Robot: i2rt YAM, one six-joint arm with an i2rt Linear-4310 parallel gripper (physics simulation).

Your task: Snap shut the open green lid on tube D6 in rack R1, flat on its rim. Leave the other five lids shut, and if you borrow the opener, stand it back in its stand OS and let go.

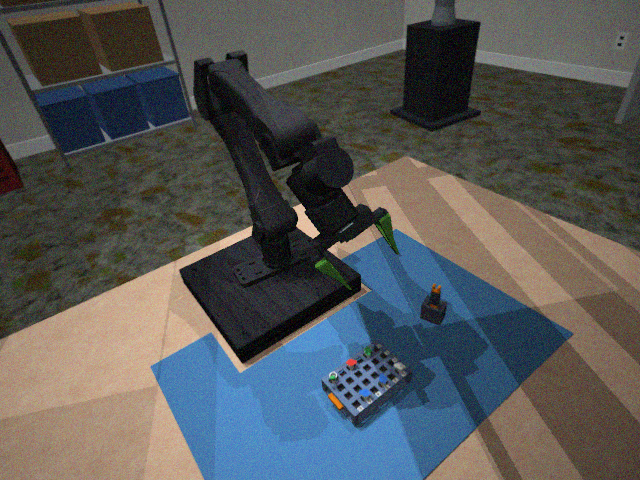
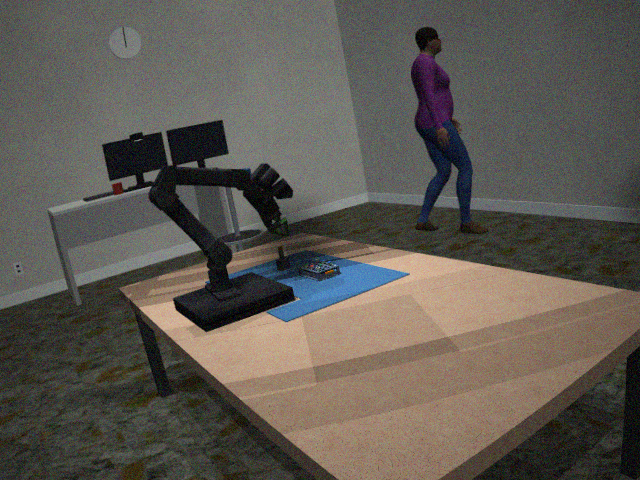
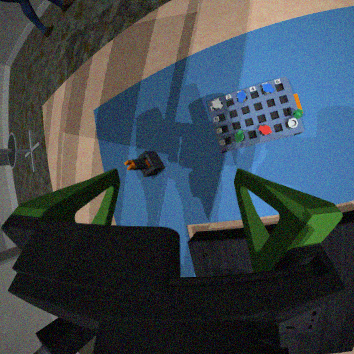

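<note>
Rack R1 lies on the blue mat. At one end corner is a tube with a pale round rim; its green lid stands open beside the rim. The other lids look shut: green, red, two blue, and white. The orange-tipped opener stands in its dark stand. My gripper is wide open and empty, above the mat, apart from rack and opener.
The blue mat lies on the wooden table. The arm's black base borders the mat. An orange tab sits on the rack's end. A person stands beyond the table.
</note>
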